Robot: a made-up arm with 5 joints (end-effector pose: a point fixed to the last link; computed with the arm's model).
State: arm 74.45 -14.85 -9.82 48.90 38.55
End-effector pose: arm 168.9 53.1 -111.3 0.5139 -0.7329 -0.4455 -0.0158
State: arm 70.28 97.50 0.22 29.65 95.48
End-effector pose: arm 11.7 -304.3 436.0 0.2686 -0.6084 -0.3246 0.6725
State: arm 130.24 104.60 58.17 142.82 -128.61
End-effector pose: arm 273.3 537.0 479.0 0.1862 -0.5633 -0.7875 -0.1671
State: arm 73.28 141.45 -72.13 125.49 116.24
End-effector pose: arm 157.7 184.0 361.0 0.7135 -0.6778 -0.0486 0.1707
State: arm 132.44 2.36 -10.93 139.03 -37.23
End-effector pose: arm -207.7 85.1 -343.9 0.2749 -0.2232 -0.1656 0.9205
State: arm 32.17 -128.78 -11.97 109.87 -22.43
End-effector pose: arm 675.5 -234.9 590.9 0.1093 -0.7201 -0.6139 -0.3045
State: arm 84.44 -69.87 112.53 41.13 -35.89
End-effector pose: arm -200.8 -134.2 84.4 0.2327 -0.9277 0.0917 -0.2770
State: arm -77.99 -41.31 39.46 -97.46 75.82
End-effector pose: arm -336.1 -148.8 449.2 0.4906 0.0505 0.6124 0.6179
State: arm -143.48 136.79 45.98 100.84 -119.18
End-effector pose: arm 428.8 491.1 -477.7 0.3843 0.4231 0.6197 -0.5378
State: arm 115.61 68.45 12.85 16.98 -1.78
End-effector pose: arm -460.4 104.5 450.6 0.4310 -0.6780 0.3886 0.4512
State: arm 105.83 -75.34 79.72 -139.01 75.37
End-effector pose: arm 356.4 80.1 -373.1 0.2634 0.1514 0.5135 -0.8025
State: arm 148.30 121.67 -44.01 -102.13 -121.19
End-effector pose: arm 31.4 605.1 41.0 0.0921 0.5076 -0.0701 0.8538
